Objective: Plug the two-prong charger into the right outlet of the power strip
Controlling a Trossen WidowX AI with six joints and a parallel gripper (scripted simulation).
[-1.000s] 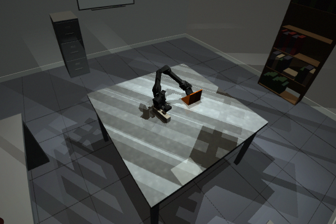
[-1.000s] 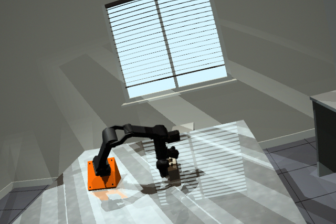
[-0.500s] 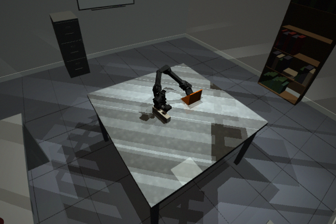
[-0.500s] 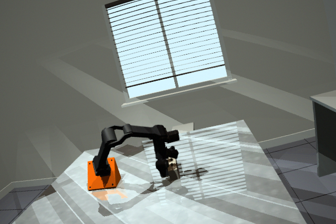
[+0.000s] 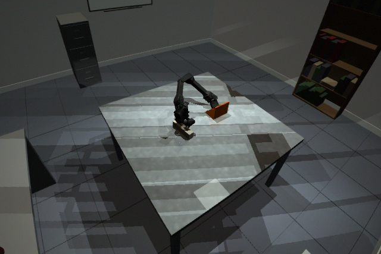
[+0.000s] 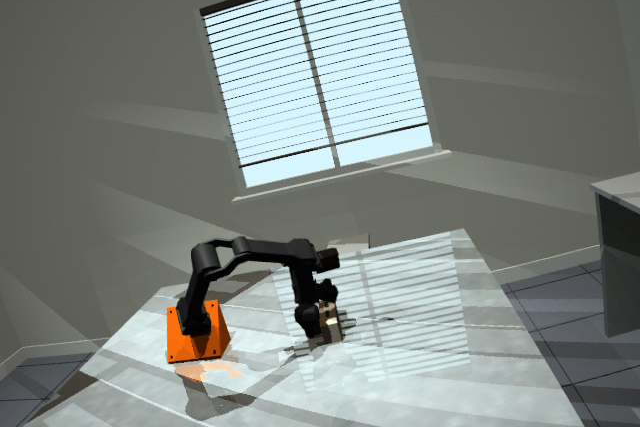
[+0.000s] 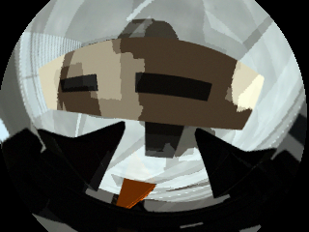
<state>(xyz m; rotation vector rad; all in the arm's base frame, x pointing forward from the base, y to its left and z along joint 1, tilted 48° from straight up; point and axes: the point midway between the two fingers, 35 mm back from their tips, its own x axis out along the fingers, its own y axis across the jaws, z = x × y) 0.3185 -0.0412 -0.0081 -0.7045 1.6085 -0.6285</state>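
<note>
Right now my gripper tip is 2 cm short of the dark two-prong charger and 1 cm below it.
</note>
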